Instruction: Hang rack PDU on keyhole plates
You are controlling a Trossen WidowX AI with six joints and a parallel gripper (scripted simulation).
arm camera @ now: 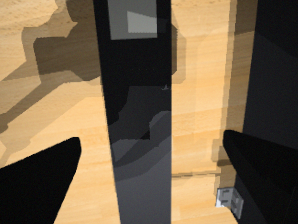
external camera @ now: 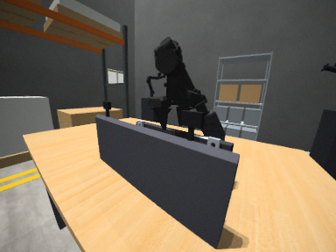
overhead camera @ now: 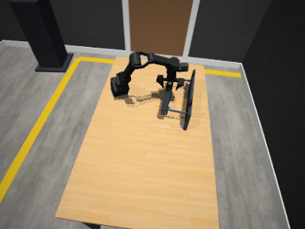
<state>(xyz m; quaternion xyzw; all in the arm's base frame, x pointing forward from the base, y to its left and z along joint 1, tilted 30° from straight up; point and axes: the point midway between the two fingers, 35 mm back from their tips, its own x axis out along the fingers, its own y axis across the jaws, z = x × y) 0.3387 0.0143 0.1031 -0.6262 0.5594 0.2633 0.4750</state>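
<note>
The rack PDU lies 1 cm to the right of my hand and 5 cm below it. Round my hand: dark panel 15 cm ahead, 3 cm to the right, 9 cm below.
</note>
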